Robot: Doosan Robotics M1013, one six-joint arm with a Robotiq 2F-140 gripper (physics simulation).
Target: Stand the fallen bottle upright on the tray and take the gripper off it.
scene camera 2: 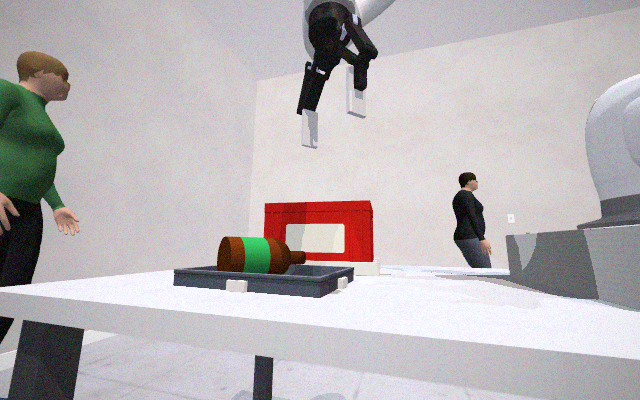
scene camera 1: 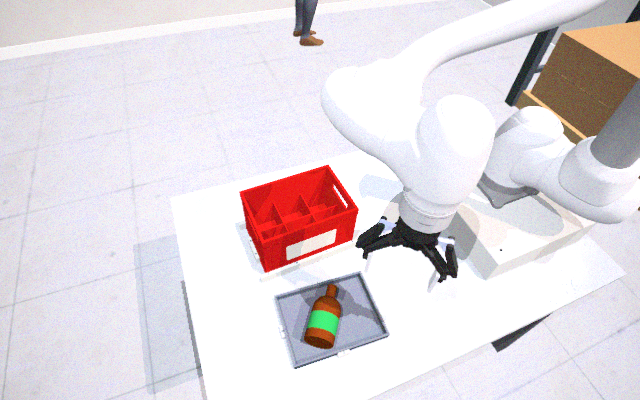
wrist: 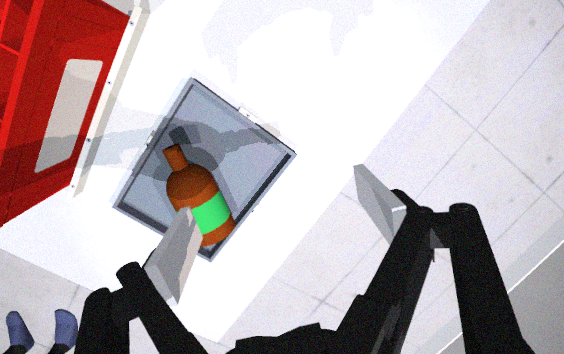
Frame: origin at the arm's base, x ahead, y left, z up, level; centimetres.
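Where they show: gripper, fingertip midpoint: [scene camera 2: 329,133] [scene camera 1: 397,276] [wrist: 274,203]; arm's base at its link origin: [scene camera 1: 499,181].
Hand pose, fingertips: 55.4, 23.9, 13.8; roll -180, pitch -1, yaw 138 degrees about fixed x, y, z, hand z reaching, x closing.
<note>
Each offset is from my fingertips to the top centre of the thing, as dx, dy, dz.
A brown bottle {+13.2, -5.5, -16.5} [scene camera 1: 324,320] [scene camera 2: 256,255] [wrist: 210,212] with a green band lies on its side in the grey tray [scene camera 1: 375,306] [scene camera 2: 210,280] [wrist: 240,106]. In scene camera 1 its neck points toward the red crate's side of the table. My gripper [scene camera 1: 400,276] [scene camera 2: 334,131] [wrist: 274,203] is open and empty, high above the table and apart from the bottle. In the wrist view its left fingertip covers a small part of the bottle's edge.
A red crate {+10.9, -32.8, -6.9} [scene camera 1: 312,234] [scene camera 2: 358,240] [wrist: 82,110] with compartments stands beside the tray on a pale base. The arm's pale mounting block [scene camera 1: 520,255] [scene camera 2: 550,260] is at the right. A person in green [scene camera 2: 30,145] stands at the left, another in black [scene camera 2: 468,215] behind.
</note>
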